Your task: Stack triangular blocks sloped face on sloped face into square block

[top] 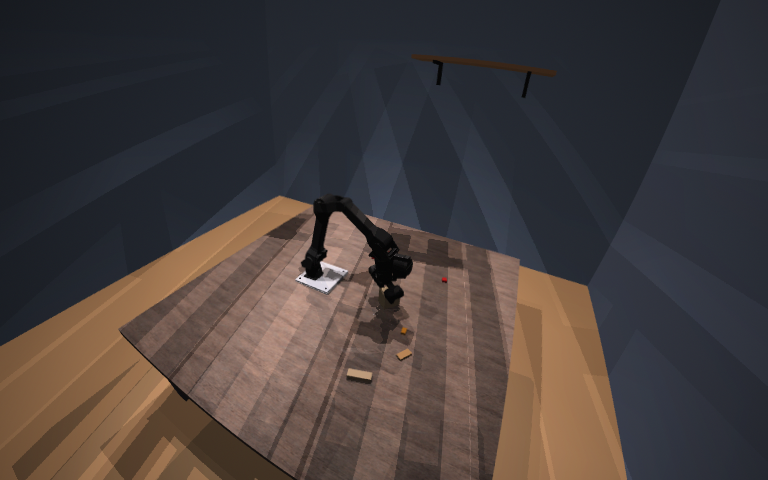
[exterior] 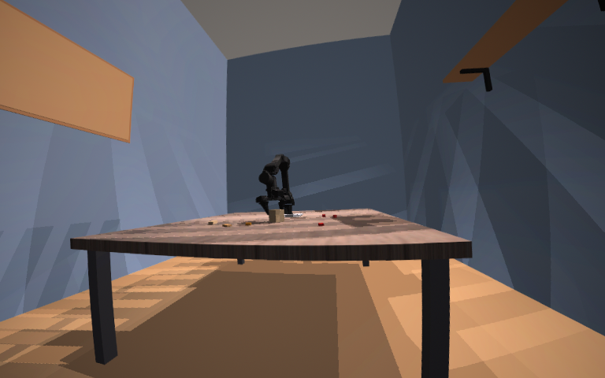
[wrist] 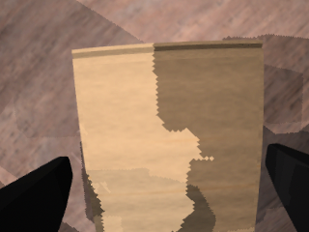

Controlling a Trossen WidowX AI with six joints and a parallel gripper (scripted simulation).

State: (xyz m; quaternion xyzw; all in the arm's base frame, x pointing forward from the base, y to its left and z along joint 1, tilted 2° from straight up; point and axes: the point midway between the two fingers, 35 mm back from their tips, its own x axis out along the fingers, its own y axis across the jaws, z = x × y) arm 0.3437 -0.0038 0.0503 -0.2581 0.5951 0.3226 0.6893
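The tan triangular block is 10 mm above my gripper tip. The rest, counted from my gripper tip: small orange cube: 110 mm to the right, 110 mm ahead, 30 mm below; red bit: 250 mm to the left, 180 mm ahead, 30 mm below.
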